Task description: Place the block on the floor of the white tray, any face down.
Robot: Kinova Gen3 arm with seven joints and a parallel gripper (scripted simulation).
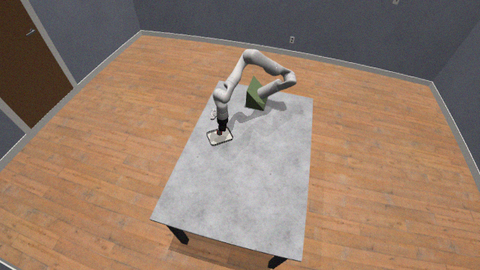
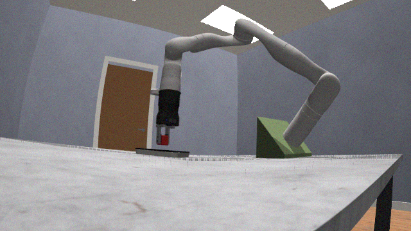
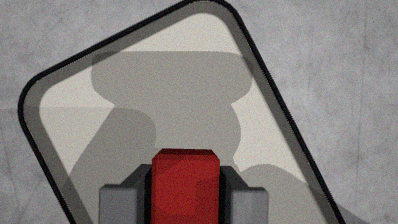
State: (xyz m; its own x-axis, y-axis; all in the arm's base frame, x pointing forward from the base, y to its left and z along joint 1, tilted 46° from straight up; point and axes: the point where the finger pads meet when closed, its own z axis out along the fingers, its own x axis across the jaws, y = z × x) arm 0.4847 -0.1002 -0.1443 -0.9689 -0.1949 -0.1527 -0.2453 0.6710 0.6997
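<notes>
Now: the white tray 50 mm below my hand. The rest, counted from my hand: red block: right at my hand.
</notes>
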